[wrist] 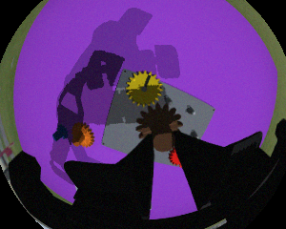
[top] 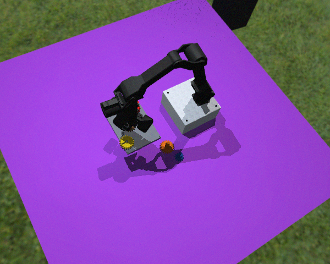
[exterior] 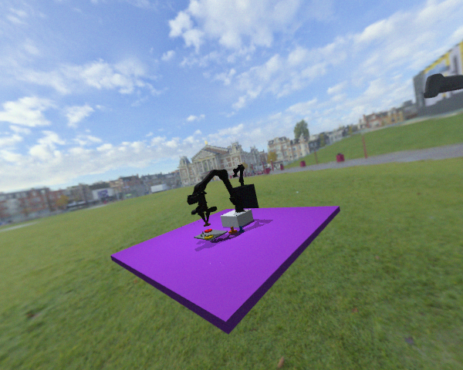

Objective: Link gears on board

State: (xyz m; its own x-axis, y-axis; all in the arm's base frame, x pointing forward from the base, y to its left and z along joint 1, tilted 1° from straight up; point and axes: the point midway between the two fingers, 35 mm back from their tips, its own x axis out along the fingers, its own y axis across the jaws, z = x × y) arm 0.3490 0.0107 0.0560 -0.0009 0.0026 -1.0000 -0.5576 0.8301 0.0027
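The red gear lies 11 cm to the right of my gripper tip, 10 cm below it and 6 cm behind it. Also, from my gripper tip: brown gear 1 cm below; yellow gear 10 cm below, 3 cm to the left, 3 cm ahead; orange gear 13 cm behind, 12 cm to the left, 10 cm below.
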